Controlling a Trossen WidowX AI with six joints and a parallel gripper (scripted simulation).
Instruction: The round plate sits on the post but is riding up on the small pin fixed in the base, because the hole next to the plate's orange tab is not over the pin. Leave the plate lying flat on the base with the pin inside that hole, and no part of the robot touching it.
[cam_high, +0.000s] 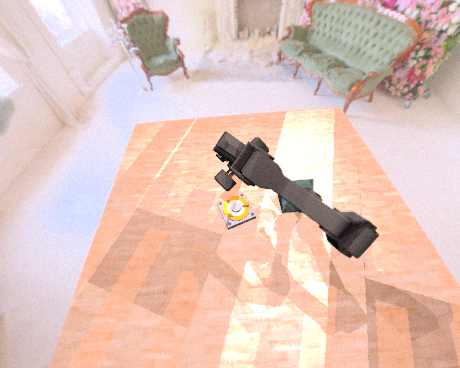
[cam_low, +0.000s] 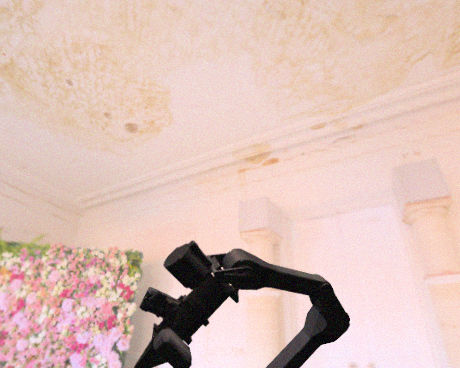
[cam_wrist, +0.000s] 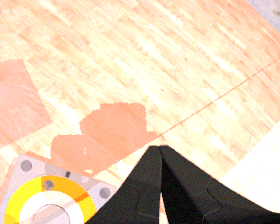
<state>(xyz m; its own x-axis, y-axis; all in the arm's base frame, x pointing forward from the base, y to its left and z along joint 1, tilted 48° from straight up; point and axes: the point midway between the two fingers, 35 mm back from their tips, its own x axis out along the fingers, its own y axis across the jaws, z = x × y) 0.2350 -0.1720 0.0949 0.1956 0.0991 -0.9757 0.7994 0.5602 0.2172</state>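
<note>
Now: the round plate 10 mm behind my gripper tip, 70 mm to the left of it and 170 mm below it. The rest, counted from my gripper tip: square grey base: 10 mm ahead, 80 mm to the left, 190 mm below.
</note>
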